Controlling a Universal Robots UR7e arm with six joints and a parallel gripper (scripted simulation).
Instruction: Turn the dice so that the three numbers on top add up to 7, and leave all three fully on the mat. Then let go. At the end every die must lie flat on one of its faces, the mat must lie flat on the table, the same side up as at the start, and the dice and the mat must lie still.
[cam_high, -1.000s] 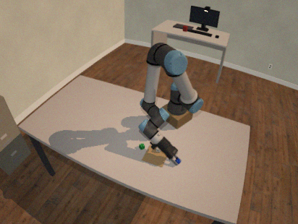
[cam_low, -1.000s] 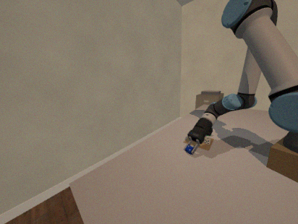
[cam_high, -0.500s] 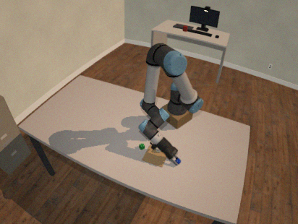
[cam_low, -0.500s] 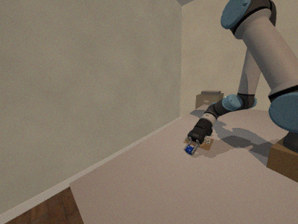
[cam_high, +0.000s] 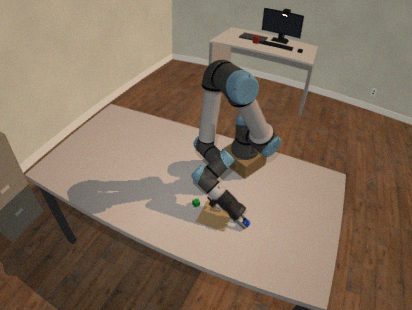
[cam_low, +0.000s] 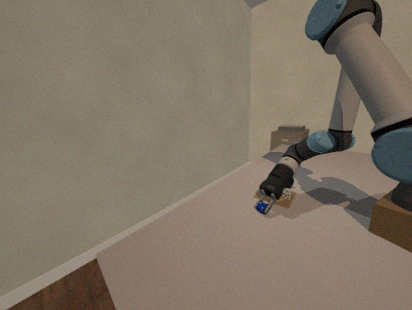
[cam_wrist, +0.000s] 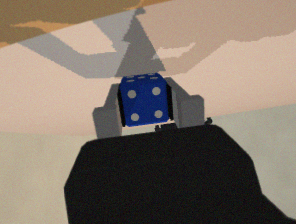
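Now: hand right at the blue die. Round my hand: white die: 140 mm to the right, 60 mm behind; then green die: 250 mm to the right, 50 mm behind, 10 mm below; then tan mat: 140 mm to the right, 20 mm below, 10 mm behind.
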